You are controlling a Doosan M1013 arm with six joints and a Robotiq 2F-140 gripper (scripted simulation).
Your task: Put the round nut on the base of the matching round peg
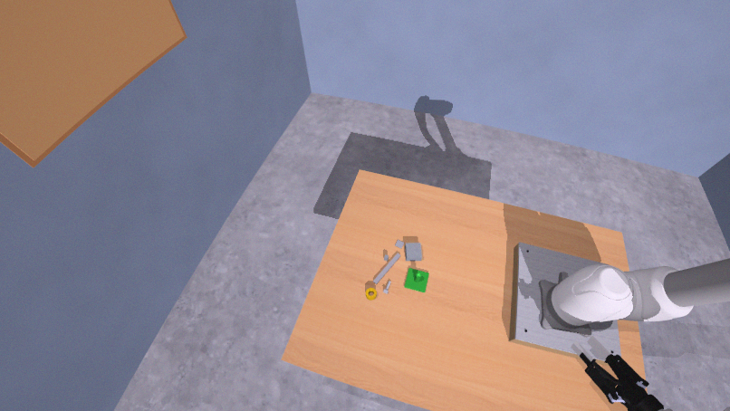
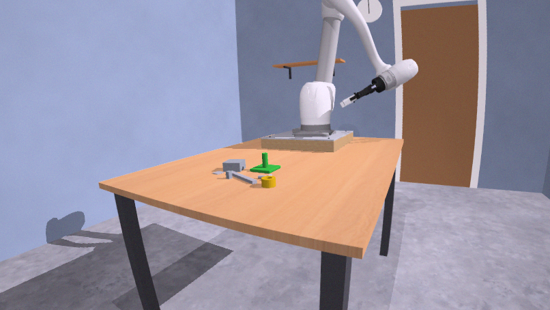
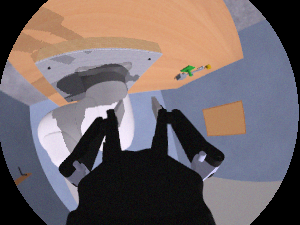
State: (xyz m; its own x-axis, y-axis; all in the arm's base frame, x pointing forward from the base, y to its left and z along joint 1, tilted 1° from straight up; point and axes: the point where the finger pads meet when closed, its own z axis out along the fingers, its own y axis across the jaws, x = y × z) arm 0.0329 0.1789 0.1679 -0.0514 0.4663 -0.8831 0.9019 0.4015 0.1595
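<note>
Right now the grey block is 54 cm ahead of my hand, 30 cm to the right of it and 21 cm below it. The rest, counted from my hand: grey bar: 63 cm ahead, 22 cm below, 21 cm to the right.
</note>
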